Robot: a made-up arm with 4 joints.
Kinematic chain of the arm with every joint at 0, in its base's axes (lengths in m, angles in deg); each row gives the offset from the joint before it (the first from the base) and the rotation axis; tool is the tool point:
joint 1: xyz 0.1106 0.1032 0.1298 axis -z
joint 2: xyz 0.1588 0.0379 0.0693 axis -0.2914 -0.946 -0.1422
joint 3: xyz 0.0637 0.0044 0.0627 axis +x
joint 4: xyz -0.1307 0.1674 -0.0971 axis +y
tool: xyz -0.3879 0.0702 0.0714
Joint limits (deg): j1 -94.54..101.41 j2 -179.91..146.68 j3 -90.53..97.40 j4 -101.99..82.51
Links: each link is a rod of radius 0.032 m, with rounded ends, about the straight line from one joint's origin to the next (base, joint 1, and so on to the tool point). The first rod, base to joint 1, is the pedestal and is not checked.
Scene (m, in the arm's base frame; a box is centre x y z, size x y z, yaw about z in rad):
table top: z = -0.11
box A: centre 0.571 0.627 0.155 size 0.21 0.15 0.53 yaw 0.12
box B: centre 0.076 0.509 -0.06 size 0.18 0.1 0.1 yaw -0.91
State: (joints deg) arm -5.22 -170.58 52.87 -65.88
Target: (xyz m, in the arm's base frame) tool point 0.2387 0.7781 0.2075
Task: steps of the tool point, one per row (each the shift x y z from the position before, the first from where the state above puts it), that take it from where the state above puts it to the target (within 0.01 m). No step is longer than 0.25 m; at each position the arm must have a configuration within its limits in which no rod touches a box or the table.
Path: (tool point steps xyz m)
1: -0.1561 0.0831 0.1419
2: -0.2069 0.0343 0.0912
3: -0.2234 -0.0248 0.0281
4: 0.0691 -0.0093 0.0294
5: 0.0758 0.0286 -0.0164
6: 0.0559 0.0617 -0.0624
7: 0.0145 0.0784 -0.1025
8: -0.0375 0.0712 -0.1316
9: -0.0873 0.0391 -0.1453

